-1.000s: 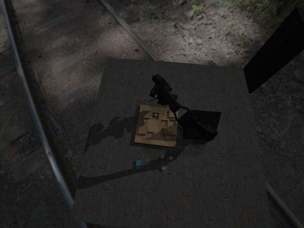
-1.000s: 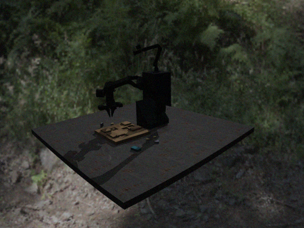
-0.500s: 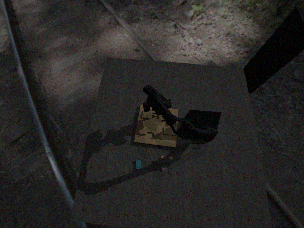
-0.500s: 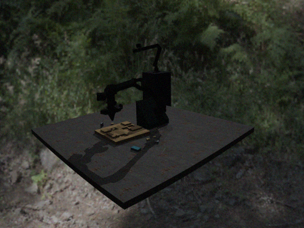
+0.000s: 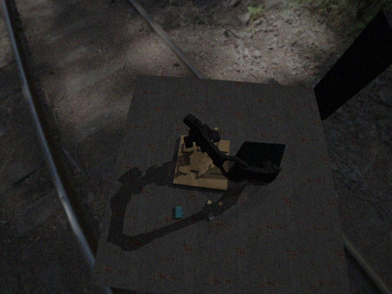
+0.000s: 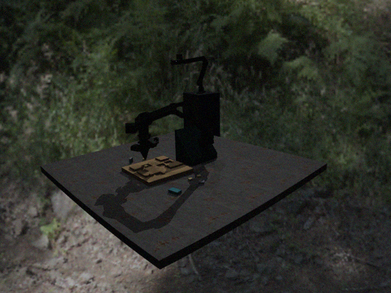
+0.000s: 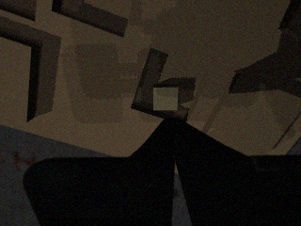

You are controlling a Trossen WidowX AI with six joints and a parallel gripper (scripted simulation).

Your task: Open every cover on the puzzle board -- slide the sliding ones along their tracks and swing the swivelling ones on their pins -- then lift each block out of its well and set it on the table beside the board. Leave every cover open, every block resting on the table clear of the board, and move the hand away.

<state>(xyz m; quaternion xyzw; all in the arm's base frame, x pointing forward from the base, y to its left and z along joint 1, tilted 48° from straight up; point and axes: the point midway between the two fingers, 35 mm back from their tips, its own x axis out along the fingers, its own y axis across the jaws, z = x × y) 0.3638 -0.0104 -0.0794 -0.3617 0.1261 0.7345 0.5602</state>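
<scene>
Now: the tan puzzle board 60 mm to the left of my gripper tip, 40 mm below it and 30 mm behind it. Round my gripper tip: teal block (380 mm to the left, 50 mm below, 50 mm ahead).
</scene>
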